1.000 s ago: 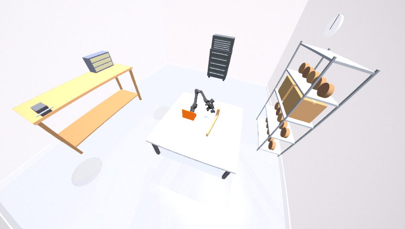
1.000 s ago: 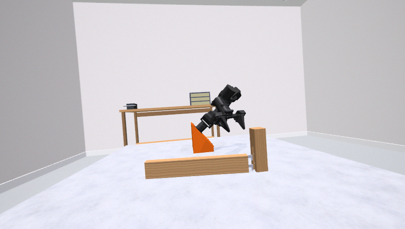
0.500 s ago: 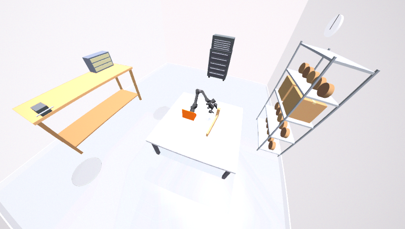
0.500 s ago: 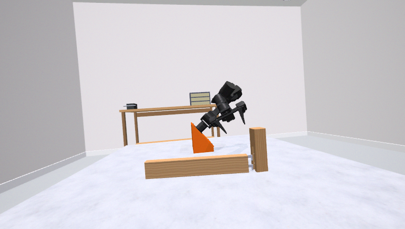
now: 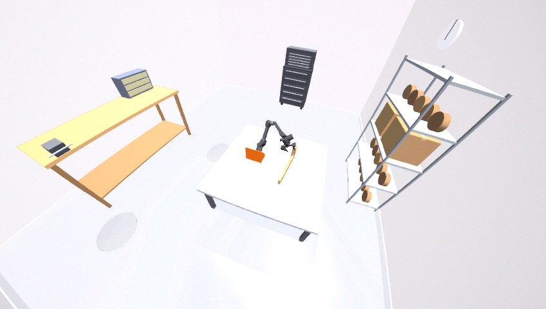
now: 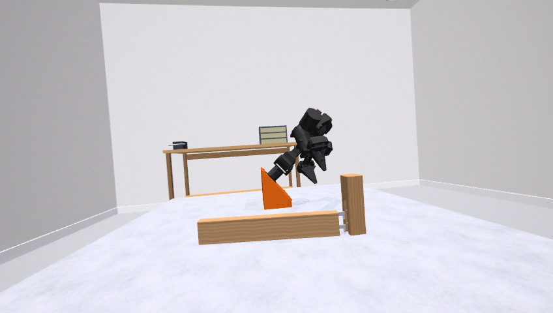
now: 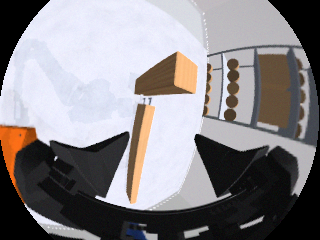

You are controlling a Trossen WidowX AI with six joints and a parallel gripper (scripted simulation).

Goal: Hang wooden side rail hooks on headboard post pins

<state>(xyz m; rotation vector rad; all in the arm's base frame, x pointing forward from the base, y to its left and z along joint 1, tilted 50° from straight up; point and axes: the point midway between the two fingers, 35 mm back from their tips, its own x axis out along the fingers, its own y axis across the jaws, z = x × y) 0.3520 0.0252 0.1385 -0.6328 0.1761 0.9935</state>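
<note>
Right now the headboard post is 3 cm ahead of my gripper tip, 9 cm to the left of it and 9 cm below it.
</note>
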